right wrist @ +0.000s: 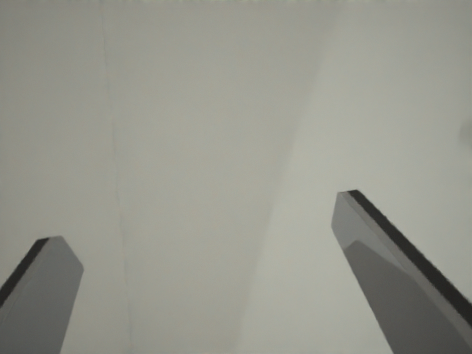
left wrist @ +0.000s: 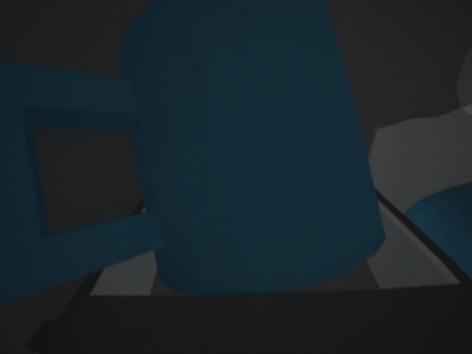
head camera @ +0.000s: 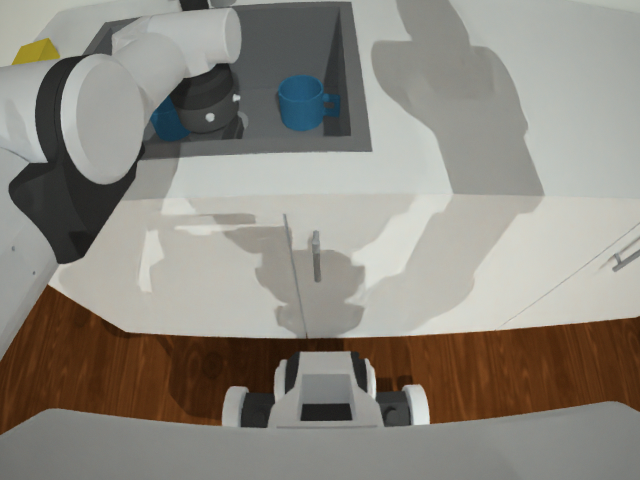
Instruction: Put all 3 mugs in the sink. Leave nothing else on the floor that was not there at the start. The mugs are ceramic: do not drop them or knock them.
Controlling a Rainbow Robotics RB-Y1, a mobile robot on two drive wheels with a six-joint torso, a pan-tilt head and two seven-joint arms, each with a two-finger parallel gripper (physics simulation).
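Frame: origin at the robot's base, x ahead, y left, z up, level; millimetres.
Seen in the pictures: right gripper, fingertip midpoint: [right wrist: 208,229].
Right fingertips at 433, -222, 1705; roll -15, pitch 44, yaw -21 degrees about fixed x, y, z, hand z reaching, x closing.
Note:
Pixels of each thing's top centre, then the offset from my right fingertips to it, as dx, dy, dz. "spot": a spot on its surface instead. Level surfaces: height alone.
- white counter, its level: dz -794
- yellow block, middle of its top: [head camera: 27,55] +108, +771, -749
- bar handle, surface spot: [head camera: 316,260] spot: -220, +234, -946
- Brown wooden floor, its level: dz -1704
A blue mug [head camera: 301,105] stands upright in the grey sink [head camera: 289,146], near its right wall in the head view. Another blue mug [head camera: 168,122] is at the sink's left, partly hidden by my left arm. In the left wrist view a blue mug [left wrist: 250,150] fills the middle, tilted in the picture, its handle to the left. Part of another blue mug [left wrist: 447,220] shows at the right edge. My left gripper [left wrist: 256,196] is open around the near mug, down in the sink; the head view mostly hides its fingers. My right gripper [right wrist: 208,229] is open and empty, facing a pale surface.
The white counter [head camera: 403,170] surrounds the sink. A yellow block [head camera: 38,51] lies at the upper left, behind my left arm. Below the counter are white cabinet doors with a bar handle [head camera: 316,260]. Brown wooden floor [head camera: 491,361] lies between the cabinet and my base.

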